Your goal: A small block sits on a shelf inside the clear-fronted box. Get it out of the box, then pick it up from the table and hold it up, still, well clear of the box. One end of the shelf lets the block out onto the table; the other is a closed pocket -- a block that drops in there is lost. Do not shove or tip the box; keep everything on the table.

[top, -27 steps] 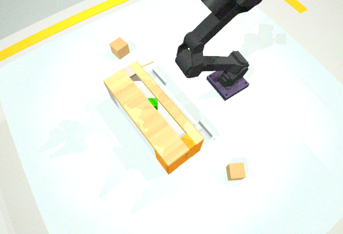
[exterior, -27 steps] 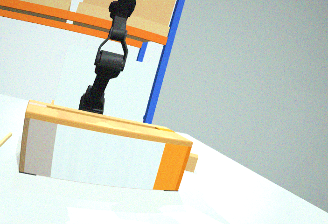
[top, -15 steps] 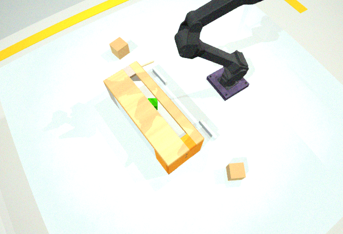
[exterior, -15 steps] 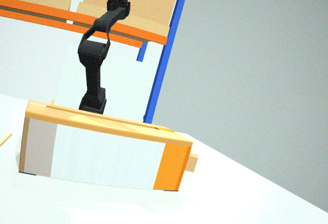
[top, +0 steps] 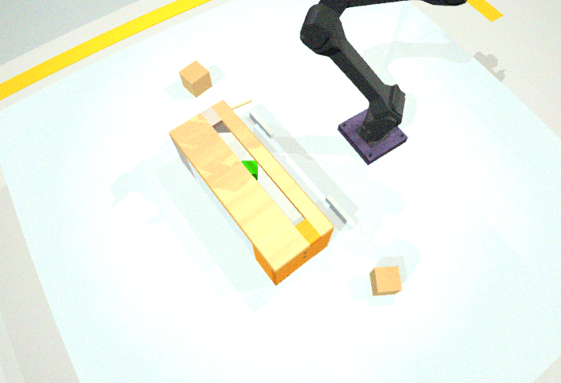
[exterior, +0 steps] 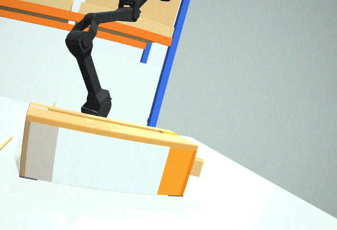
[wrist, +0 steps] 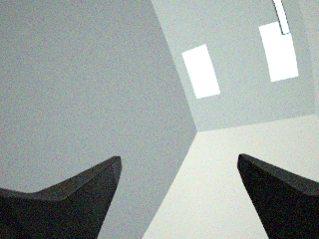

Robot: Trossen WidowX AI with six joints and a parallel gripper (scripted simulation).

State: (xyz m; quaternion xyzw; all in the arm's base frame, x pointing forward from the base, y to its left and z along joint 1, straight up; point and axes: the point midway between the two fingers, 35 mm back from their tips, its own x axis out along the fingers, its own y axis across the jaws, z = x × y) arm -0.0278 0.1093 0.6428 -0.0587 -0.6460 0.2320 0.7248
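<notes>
Right now the long wooden box is 630 mm below my gripper tip, 330 mm ahead of it and 160 mm to the right of it. From my gripper tip the other things lie so: green block (610 mm below, 350 mm ahead, 180 mm to the right); tan cube (670 mm below, 530 mm to the right, 290 mm ahead); thin wooden stick (690 mm below, 410 mm to the right, 300 mm ahead).
</notes>
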